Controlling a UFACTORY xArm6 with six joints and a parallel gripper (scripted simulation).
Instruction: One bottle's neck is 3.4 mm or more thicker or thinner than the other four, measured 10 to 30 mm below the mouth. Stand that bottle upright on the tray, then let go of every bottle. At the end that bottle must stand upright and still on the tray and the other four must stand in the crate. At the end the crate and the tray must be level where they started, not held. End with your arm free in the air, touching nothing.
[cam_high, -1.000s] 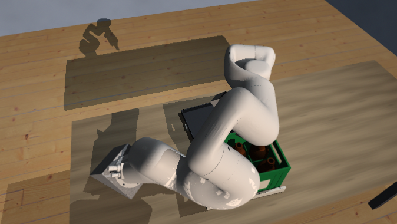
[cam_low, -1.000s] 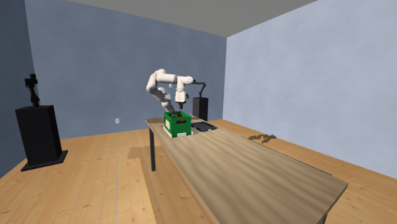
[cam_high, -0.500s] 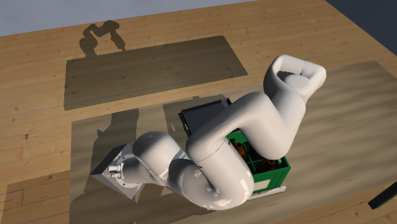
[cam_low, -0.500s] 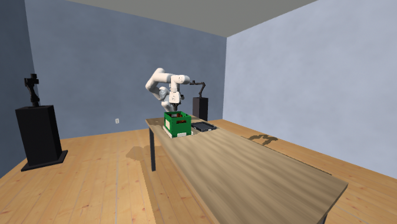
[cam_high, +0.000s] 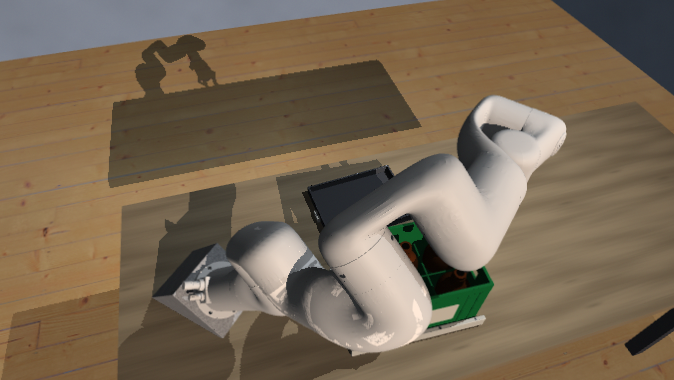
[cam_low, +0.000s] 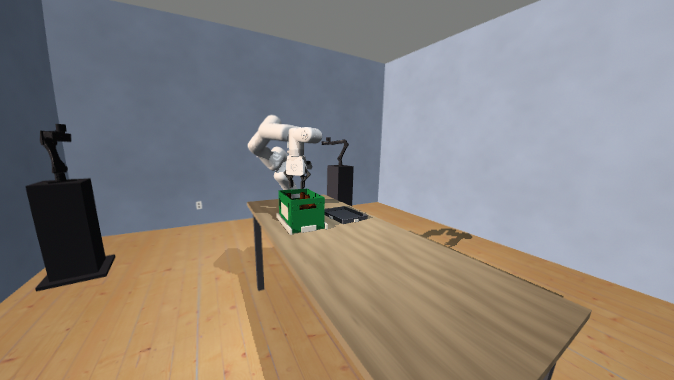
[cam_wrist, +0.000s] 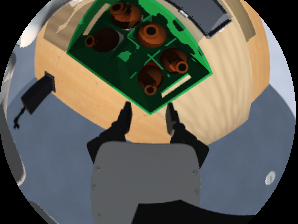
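The green crate lies 160 mm below my hand, 80 mm behind it and 60 mm to the left of it. The rest, counted from my hand: dark tray 360 mm to the left, 230 mm below, 50 mm behind.
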